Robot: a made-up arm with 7 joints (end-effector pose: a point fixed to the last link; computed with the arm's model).
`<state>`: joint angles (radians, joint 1 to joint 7).
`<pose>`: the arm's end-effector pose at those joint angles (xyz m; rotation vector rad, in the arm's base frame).
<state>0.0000 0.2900 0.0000 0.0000 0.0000 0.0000 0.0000</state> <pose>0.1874 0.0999 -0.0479 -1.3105 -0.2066 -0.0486</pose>
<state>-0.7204 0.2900 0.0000 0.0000 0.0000 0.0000 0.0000</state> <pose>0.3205 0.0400 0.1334 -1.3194 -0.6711 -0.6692</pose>
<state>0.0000 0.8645 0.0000 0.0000 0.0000 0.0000 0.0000</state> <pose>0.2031 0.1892 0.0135 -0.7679 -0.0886 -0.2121</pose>
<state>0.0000 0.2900 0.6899 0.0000 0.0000 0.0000 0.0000</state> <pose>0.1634 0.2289 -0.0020 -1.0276 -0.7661 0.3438</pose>
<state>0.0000 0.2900 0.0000 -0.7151 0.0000 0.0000 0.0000</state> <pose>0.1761 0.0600 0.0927 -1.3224 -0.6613 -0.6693</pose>
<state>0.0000 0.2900 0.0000 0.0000 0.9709 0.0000 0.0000</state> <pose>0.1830 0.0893 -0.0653 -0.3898 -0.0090 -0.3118</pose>
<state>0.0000 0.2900 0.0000 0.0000 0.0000 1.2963 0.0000</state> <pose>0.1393 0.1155 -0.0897 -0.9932 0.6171 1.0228</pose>
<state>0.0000 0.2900 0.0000 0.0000 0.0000 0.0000 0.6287</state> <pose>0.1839 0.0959 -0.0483 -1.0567 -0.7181 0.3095</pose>
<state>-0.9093 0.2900 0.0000 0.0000 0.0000 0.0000 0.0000</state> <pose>0.3301 0.0229 0.1925 -1.3009 -0.7917 -0.8339</pose>
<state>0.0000 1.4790 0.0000 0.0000 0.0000 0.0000 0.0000</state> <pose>0.2302 0.2302 0.1196 -0.1806 0.0343 -0.3624</pose>
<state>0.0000 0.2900 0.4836 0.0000 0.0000 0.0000 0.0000</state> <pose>0.1802 0.1932 -0.0173 -1.1226 -0.6032 0.2278</pose>
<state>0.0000 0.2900 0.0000 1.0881 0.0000 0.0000 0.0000</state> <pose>0.0286 0.1516 -0.1863 -1.0696 0.4862 0.8571</pose>
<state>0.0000 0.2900 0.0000 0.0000 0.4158 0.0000 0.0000</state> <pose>0.1858 0.0932 -0.0541 -0.9185 -0.1209 -0.1692</pose>
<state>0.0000 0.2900 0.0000 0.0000 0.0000 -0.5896 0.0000</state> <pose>0.1837 0.0914 -0.0177 -1.3292 -0.5820 -0.5594</pose>
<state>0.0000 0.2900 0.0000 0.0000 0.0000 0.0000 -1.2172</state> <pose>0.1969 0.0997 -0.0504 -1.5516 0.8691 -0.7617</pose>
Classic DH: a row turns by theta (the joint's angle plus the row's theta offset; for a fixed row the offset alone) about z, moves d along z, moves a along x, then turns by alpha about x. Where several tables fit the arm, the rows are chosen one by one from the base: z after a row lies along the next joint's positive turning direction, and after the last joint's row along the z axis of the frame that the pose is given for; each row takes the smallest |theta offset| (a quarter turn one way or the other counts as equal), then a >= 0, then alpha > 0; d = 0 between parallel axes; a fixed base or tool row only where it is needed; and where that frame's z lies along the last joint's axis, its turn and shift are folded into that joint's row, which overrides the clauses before.
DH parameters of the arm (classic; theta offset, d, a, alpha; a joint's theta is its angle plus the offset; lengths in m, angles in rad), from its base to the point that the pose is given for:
base (fixed): -0.071 0.2071 -0.0014 -1.3004
joint 1: -1.3111 0.0308 -0.0271 -1.5708
joint 2: 1.2915 0.0413 -0.0269 1.5708
joint 3: -1.5708 -0.1847 0.0046 1.5708
joint 4: -1.5708 -0.0133 0.03 1.5708
joint 5: 0 0.1551 -0.0182 -1.5708
joint 6: -1.5708 -0.0129 0.059 1.5708
joint 7: 0.1813 0.004 -0.0034 -1.6509
tool (fixed): -0.3857 0.0079 0 0

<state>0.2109 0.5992 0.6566 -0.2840 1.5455 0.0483 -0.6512</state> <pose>0.1584 0.2456 0.0458 0.4716 0.4573 0.2921</pose>
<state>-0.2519 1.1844 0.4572 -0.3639 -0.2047 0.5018 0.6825</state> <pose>0.2387 0.1872 0.2169 -0.3758 -1.2620 -0.0049</pose>
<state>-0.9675 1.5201 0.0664 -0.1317 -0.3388 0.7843 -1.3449</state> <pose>0.2534 0.1808 0.3629 -0.8122 0.5139 -0.4672</pose>
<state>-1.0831 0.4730 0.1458 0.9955 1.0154 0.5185 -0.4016</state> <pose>0.3787 0.1487 0.0683 -0.4582 0.2210 0.3380</pose>
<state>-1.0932 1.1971 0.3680 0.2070 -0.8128 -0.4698 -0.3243</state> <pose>0.2140 0.2207 0.3904 -0.8740 -1.3487 -1.3964</pose>
